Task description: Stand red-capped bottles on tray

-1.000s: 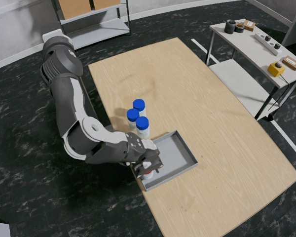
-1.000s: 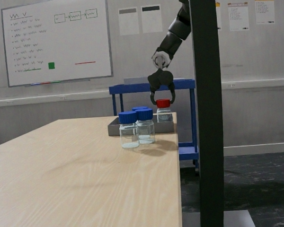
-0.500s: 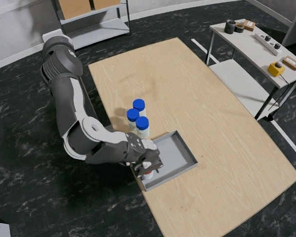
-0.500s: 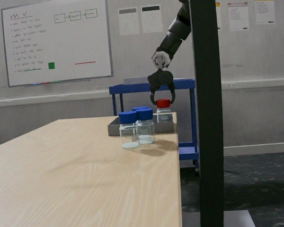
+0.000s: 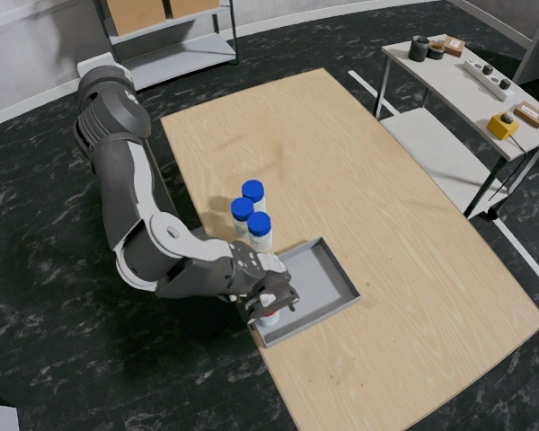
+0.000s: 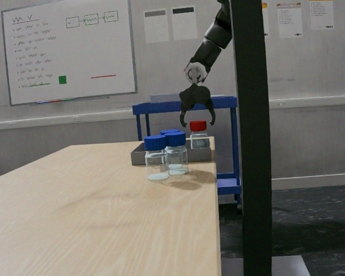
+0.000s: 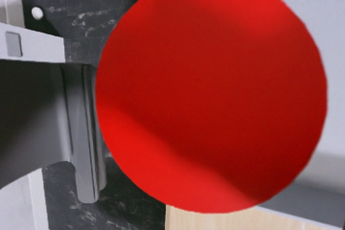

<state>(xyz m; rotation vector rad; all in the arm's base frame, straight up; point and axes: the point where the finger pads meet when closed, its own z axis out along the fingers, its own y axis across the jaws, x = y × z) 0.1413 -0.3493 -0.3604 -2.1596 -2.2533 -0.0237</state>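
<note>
Now: the red-capped bottle 2 cm to the left of my hand and 5 cm below it. Also, from my hand: grey tray 8 cm ahead, 4 cm to the left, 8 cm below.
</note>
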